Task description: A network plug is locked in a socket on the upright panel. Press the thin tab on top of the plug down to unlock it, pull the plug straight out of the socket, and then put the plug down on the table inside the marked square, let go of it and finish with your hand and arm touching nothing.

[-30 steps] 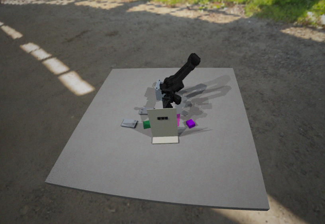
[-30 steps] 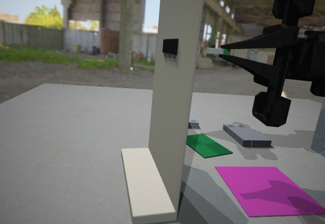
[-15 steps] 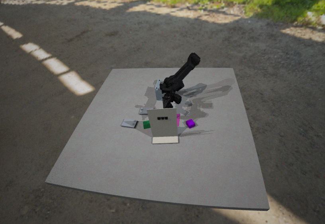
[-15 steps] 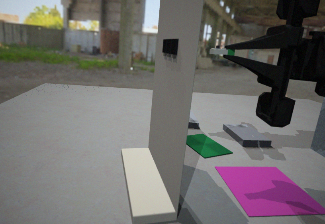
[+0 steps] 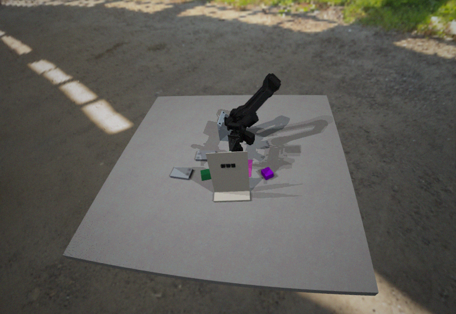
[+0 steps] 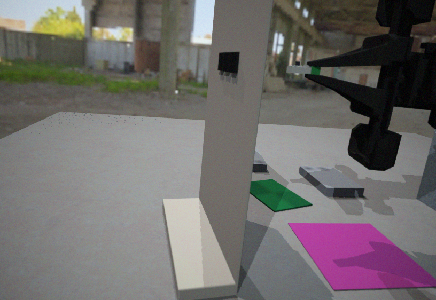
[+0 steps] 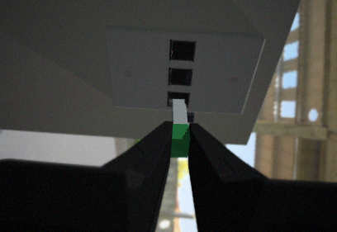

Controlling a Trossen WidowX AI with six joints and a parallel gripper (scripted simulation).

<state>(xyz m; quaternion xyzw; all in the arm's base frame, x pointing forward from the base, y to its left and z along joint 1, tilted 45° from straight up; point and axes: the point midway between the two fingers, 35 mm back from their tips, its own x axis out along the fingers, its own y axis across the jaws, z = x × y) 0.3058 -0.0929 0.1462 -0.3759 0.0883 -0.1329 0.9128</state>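
Right now my gripper tip is 20 cm above the magenta square, 8 cm past it and 3 cm to the right of it. Round my gripper tip: network plug (1 cm ahead); then upright panel (9 cm ahead, 7 cm below, 1 cm to the right).
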